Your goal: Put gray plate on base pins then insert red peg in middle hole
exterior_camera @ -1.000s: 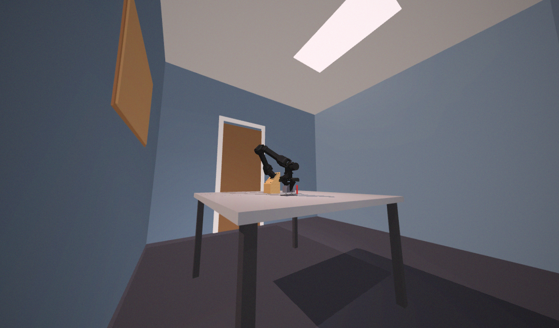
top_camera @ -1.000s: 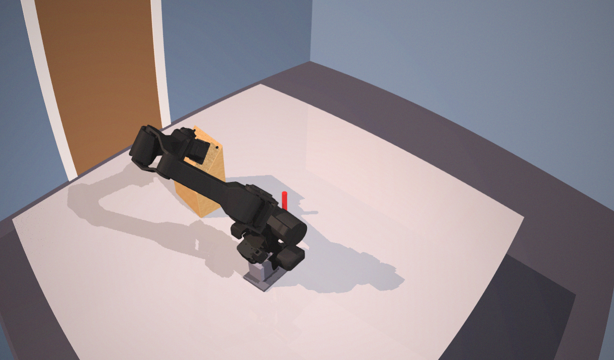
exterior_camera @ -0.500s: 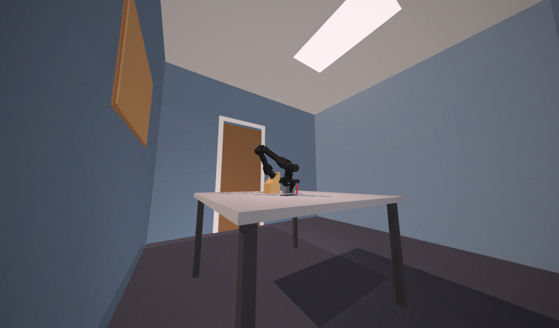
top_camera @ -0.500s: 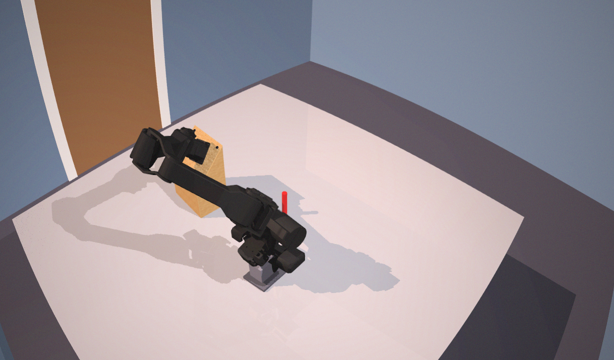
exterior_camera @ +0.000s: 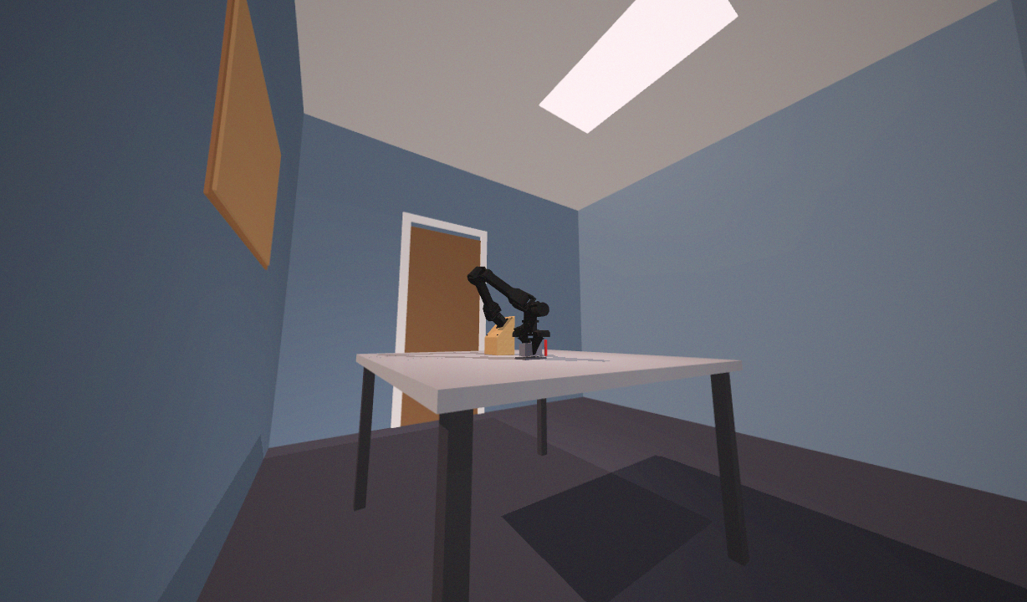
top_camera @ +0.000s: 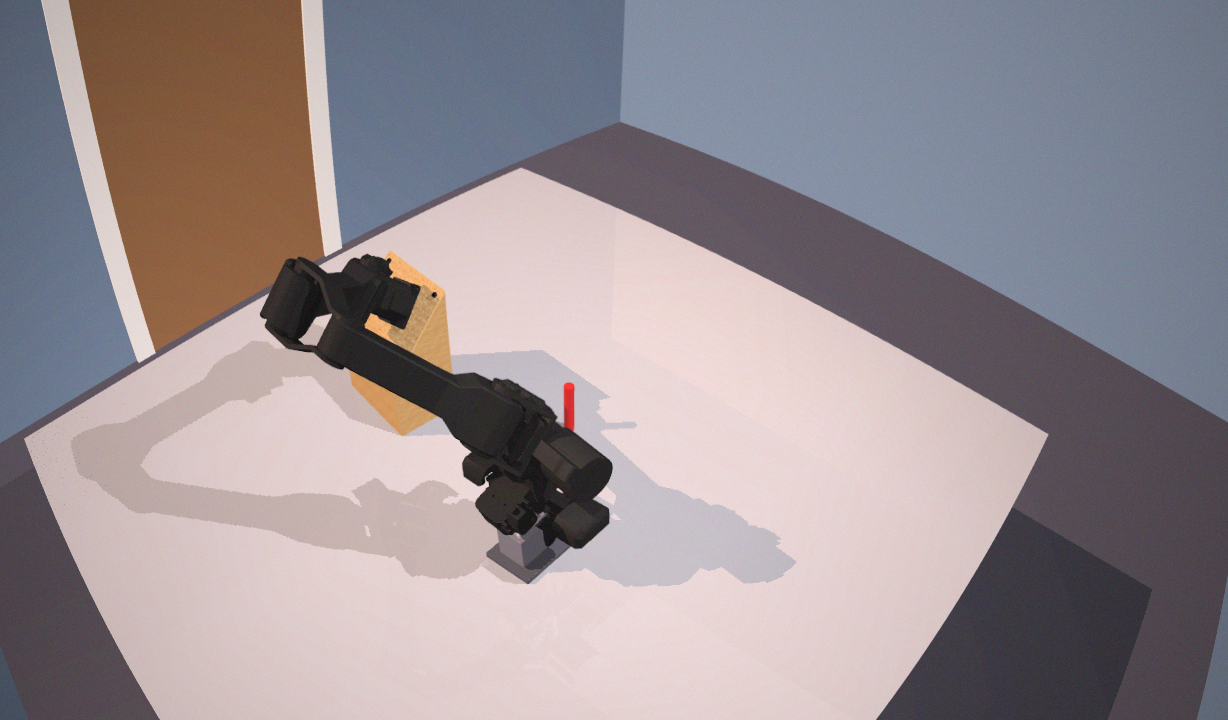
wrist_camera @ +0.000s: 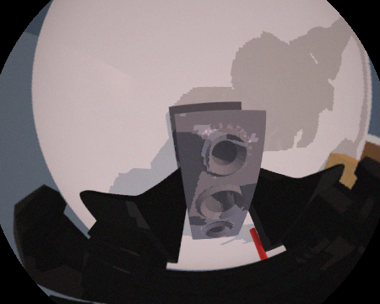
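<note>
My gripper tip is 1 cm above the dark gray base. Also, from my gripper tip: red peg (11 cm behind, 20 cm to the left, 2 cm above); gray plate (3 cm above).
</note>
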